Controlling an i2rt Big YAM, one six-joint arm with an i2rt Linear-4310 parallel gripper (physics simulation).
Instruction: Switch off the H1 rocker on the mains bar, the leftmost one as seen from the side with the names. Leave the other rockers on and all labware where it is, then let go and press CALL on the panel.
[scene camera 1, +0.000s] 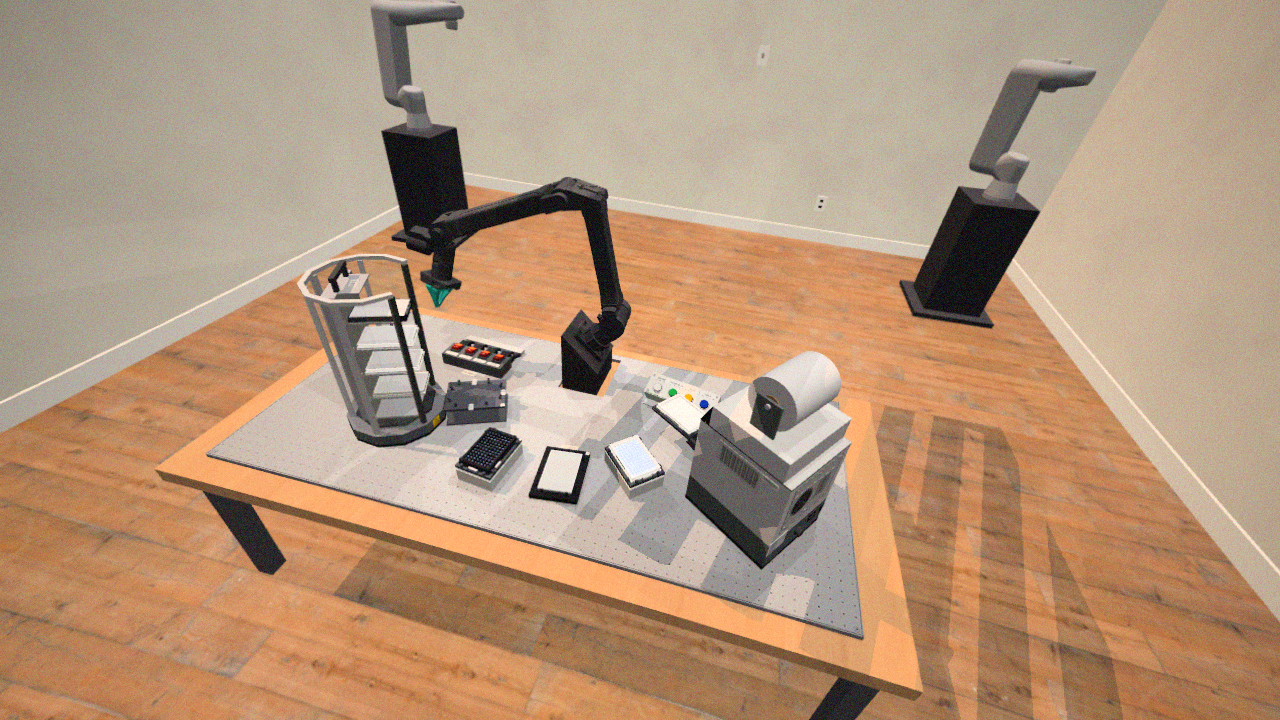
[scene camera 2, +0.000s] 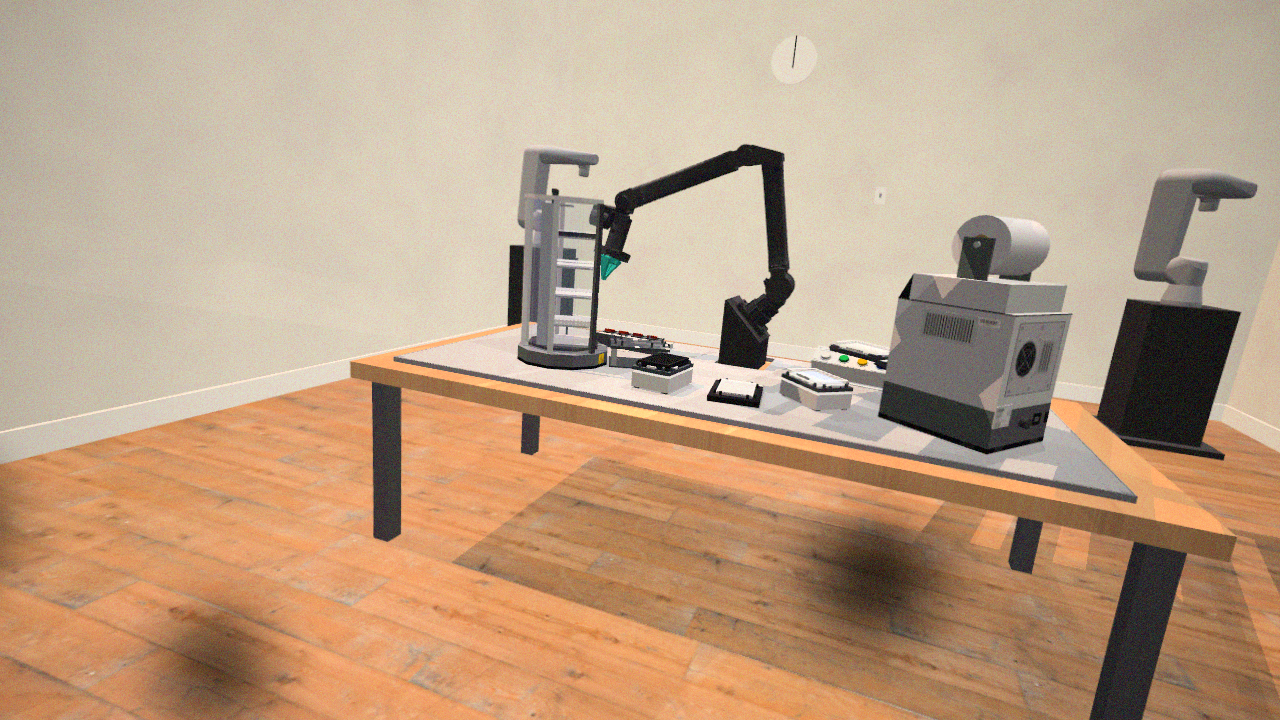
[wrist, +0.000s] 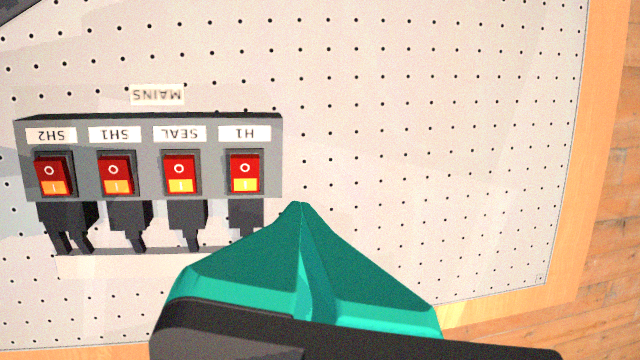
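Seen in the pictures: gripper, fingertip midpoint: (scene camera 1: 437, 307) (scene camera 2: 603, 279) (wrist: 296, 216); arm's base at its link origin: (scene camera 1: 590, 341) (scene camera 2: 750, 318).
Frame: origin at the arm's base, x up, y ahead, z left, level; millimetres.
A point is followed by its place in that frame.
The mains bar (scene camera 1: 487, 366) @(z -305, x -95, y 102 mm) (scene camera 2: 637, 343) (wrist: 212, 175) @(z -410, x -92, y 46 mm) lies near the back left. In the wrist view its names are upside down, and the H1 rocker (wrist: 245, 172) @(z -437, x -82, y 48 mm) is at the right end. Next to it are the SEAL rocker (wrist: 179, 173) @(z -386, x -82, y 53 mm), SH1 rocker (wrist: 115, 175) @(z -337, x -82, y 57 mm) and SH2 rocker (wrist: 53, 175) @(z -289, x -82, y 63 mm). All show a red O part and a yellow or orange I part; H1 looks tilted like SEAL. My gripper (scene camera 1: 437, 301) @(z -459, x 75, y 74 mm) (scene camera 2: 607, 271) @(z -459, x 75, y 74 mm) (wrist: 296, 216) @(z -459, x 75, y 74 mm) is shut and empty, raised above the bar's H1 end. The panel (scene camera 1: 682, 386) @(z 308, x -54, y 64 mm) (scene camera 2: 832, 366) @(z 257, x -91, y 97 mm) has white, green, yellow and blue buttons; CALL is unreadable.
A tall plate carousel (scene camera 1: 393, 432) @(z -402, x -89, y 438 mm) (scene camera 2: 562, 358) @(z -405, x -102, y 447 mm) stands close to my gripper. A dark grey block (scene camera 1: 476, 407) @(z -235, x -72, y 306 mm) is beside it. A black-topped plate holder (scene camera 1: 488, 452) @(z -124, x -63, y 456 mm) and other plates stand toward the front. A large sealer (scene camera 1: 760, 474) @(z 515, x 123, y 508 mm) (scene camera 2: 939, 358) @(z 469, x 32, y 473 mm) stands at the right. Plugs and cables adjoin the bar.
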